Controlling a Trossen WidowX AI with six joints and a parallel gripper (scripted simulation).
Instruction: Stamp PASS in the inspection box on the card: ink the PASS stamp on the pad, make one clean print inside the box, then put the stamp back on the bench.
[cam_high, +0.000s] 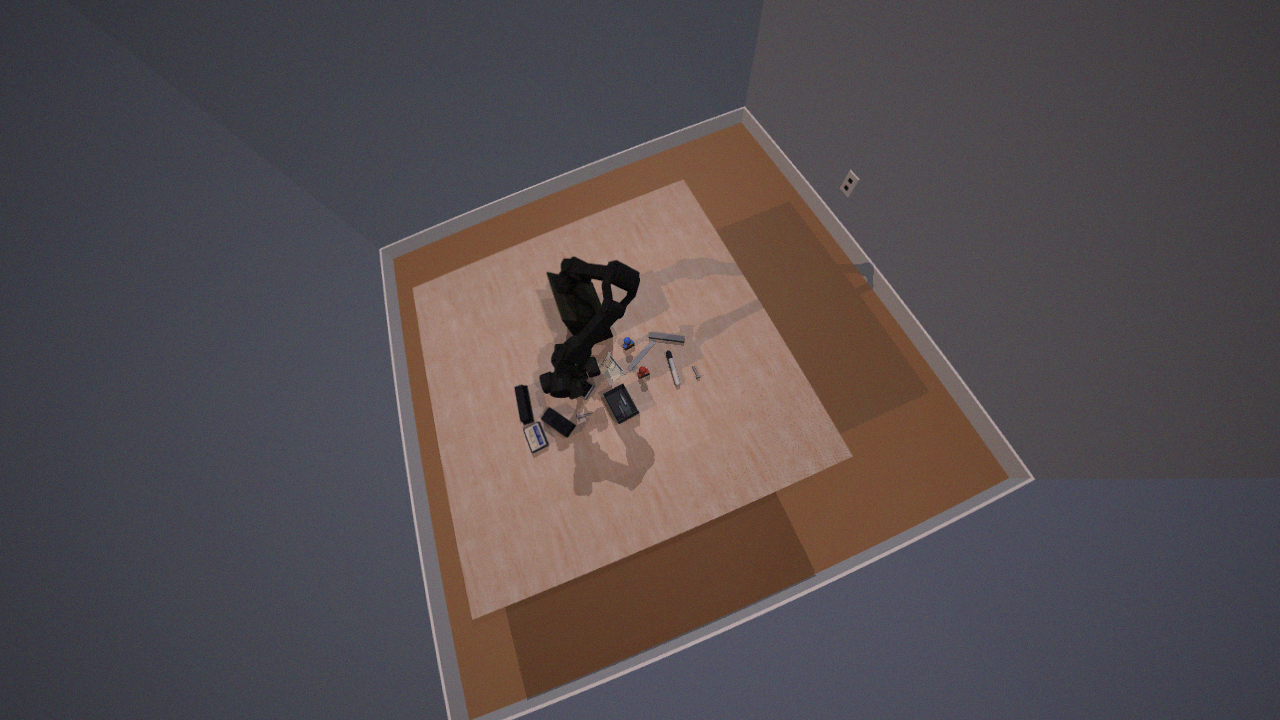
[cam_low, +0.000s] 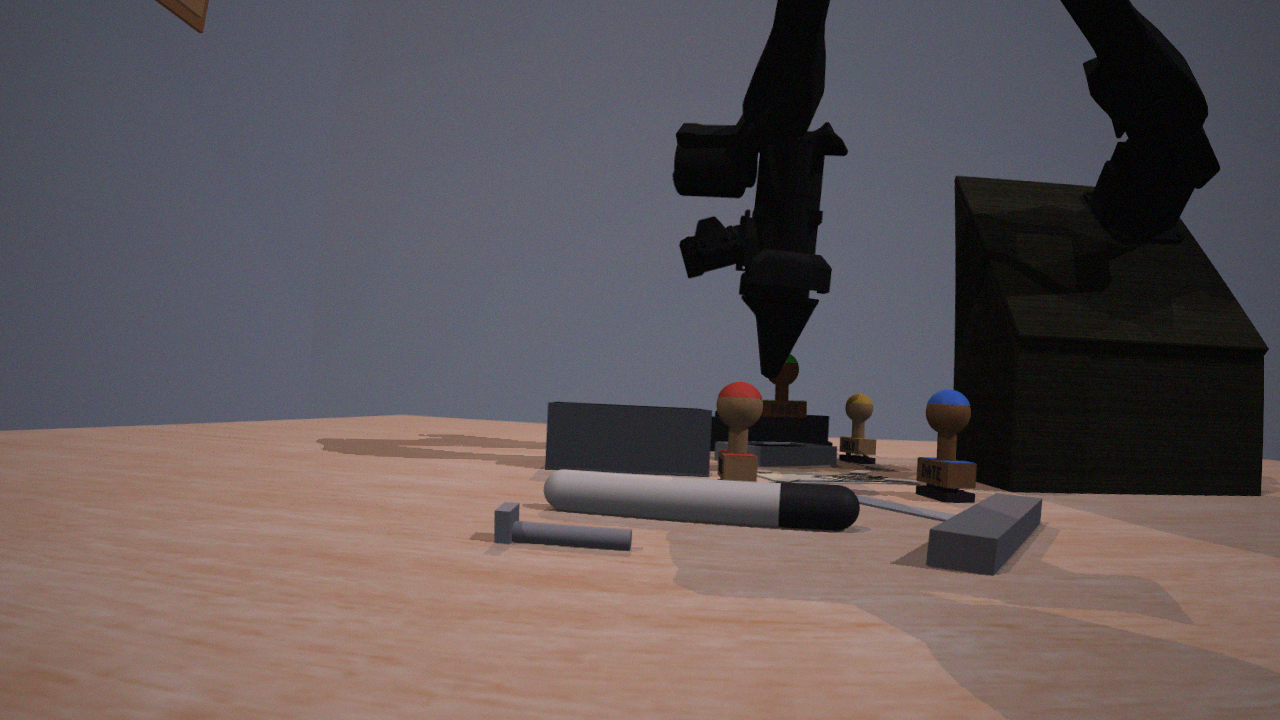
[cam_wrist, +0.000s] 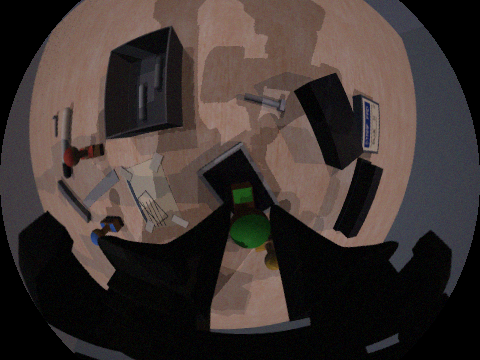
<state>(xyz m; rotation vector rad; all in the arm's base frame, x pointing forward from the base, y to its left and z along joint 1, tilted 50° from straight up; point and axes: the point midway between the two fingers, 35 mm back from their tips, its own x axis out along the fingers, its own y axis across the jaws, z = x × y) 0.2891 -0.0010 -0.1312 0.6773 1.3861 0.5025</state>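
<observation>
The pale card lies 12 cm to the left of my gripper tip, 8 cm below it and 3 cm behind it. The rest, counted from my gripper tip: yellow-topped stamp (9 cm behind, 6 cm below, 4 cm to the right); then ink pad (7 cm below, 1 cm behind); then green-topped pass stamp (2 cm below, 1 cm behind).
</observation>
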